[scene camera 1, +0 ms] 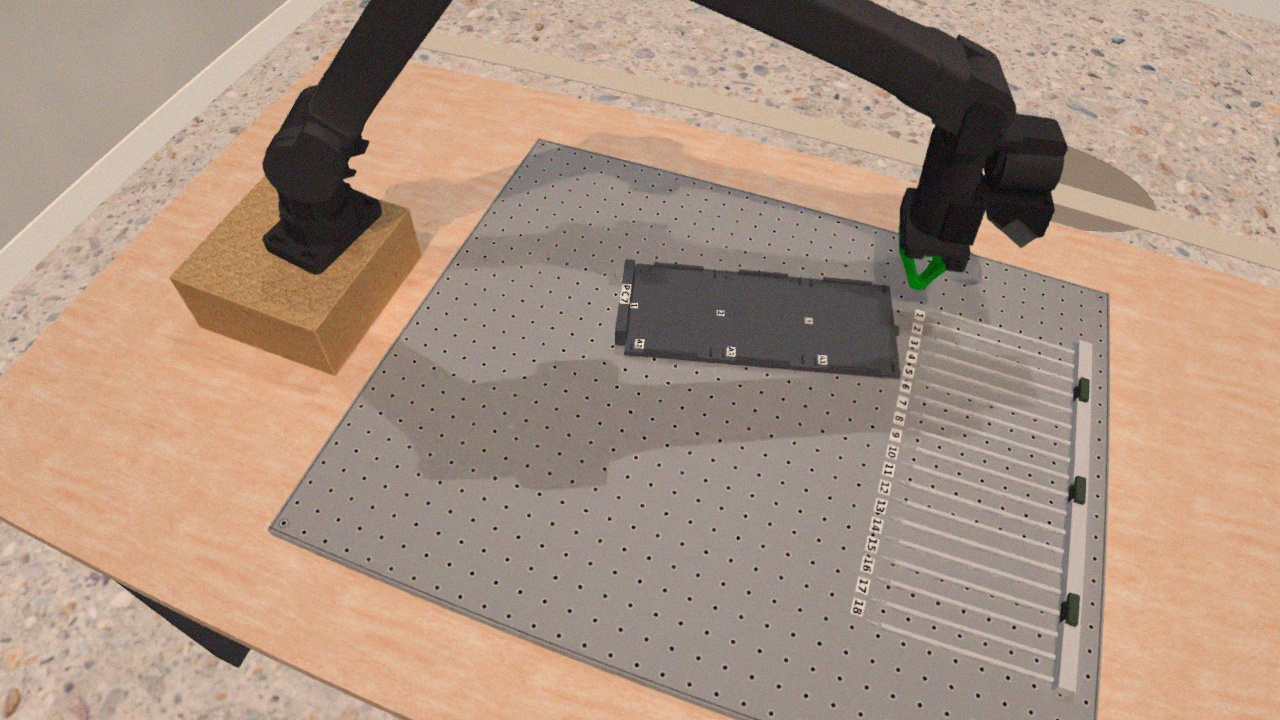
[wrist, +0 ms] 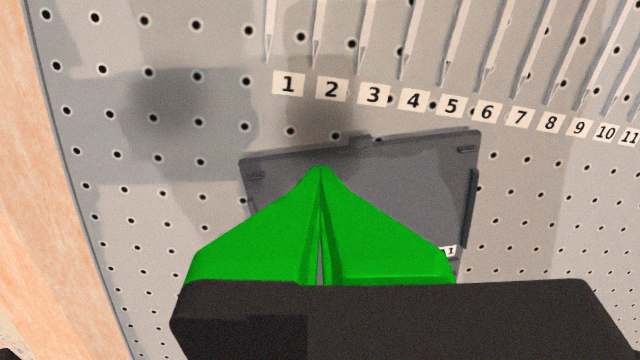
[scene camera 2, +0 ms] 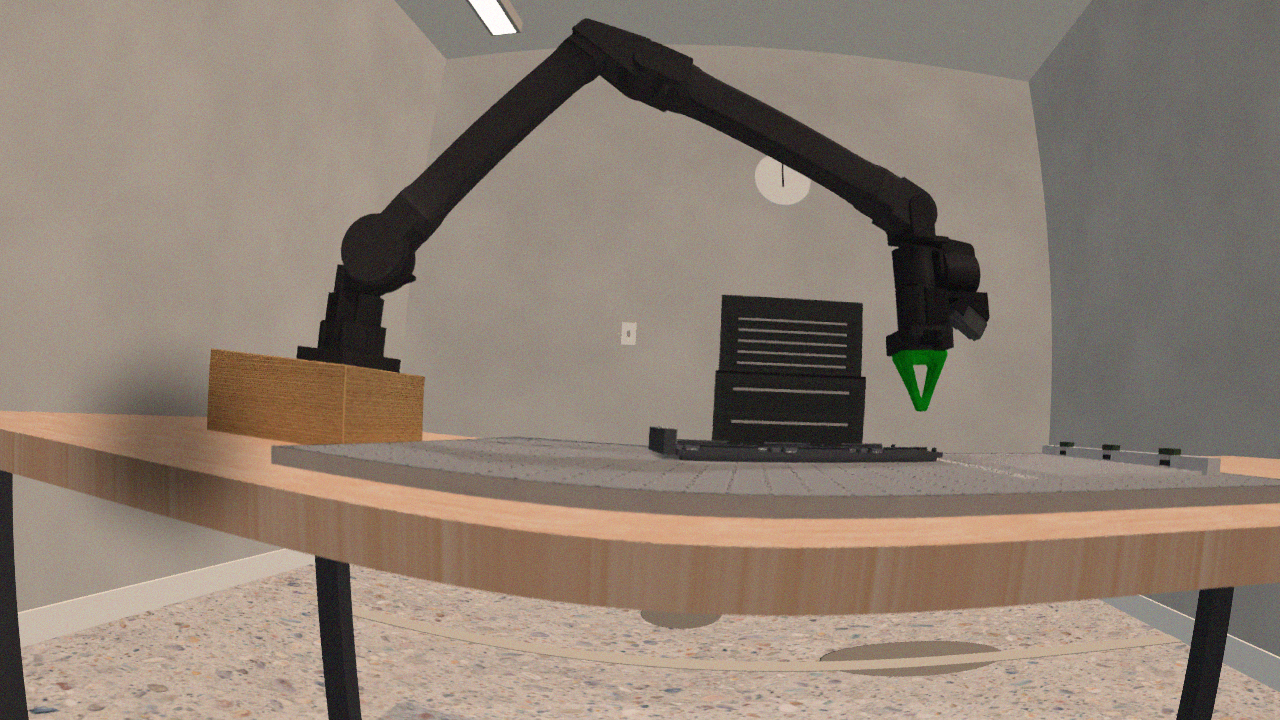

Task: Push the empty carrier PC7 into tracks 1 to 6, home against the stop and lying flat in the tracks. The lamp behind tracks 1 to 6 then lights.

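Frame: origin at the arm's base, x up, y back, z right, level; metres.
Where they show: gripper, fingertip midpoint: [scene camera 1: 916, 287] [wrist: 320, 179] [scene camera 2: 921, 411]; arm's base at its link origin: [scene camera 1: 324, 229] [scene camera 2: 348, 366].
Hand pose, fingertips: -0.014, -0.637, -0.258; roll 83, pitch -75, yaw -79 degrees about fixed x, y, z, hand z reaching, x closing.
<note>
Things, the pixels of their top centre, and the offset from my fingertips, as dx, dy, dz. Level surfaces: height alone.
- dark carrier PC7 at its top centre: [wrist: 374, 342] [scene camera 2: 803, 432] [scene camera 1: 762, 305] -0.029, +0.151, +0.087
- lamp at its top centre: [scene camera 2: 1066, 442] [scene camera 1: 1085, 388] -0.037, -0.219, +0.012
- pegboard at its surface level: dx -0.058
- wooden table at its surface level: dx -0.071
The dark carrier PC7 [scene camera 1: 760, 335] [scene camera 2: 805, 453] [wrist: 400, 170] lies on the pegboard before tracks 1 to 6 [scene camera 1: 1002, 330] [wrist: 366, 30], outside them. It is skewed to the tracks: in the wrist view its front corner on the label 6 side is nearer the labels than its other front corner. Its raised rear end [scene camera 1: 622, 313] [scene camera 2: 662, 439] faces the arm's base. My gripper [scene camera 1: 919, 284] [scene camera 2: 921, 408] [wrist: 320, 179] is shut and empty, raised above the board near the carrier's front end. The lamp [scene camera 1: 1083, 389] behind tracks 1 to 6 looks dark green, unlit.
The white stop rail [scene camera 1: 1083, 447] [scene camera 2: 1199, 462] runs behind the tracks. Two more lamps [scene camera 1: 1078, 489] [scene camera 1: 1071, 608] sit on it. Labels 7 to 18 run on along the tracks. The pegboard [scene camera 1: 626, 555] lies on the wooden table [scene camera 1: 179, 465]. The arm's wooden base block [scene camera 1: 268, 304] stands beyond the board.
</note>
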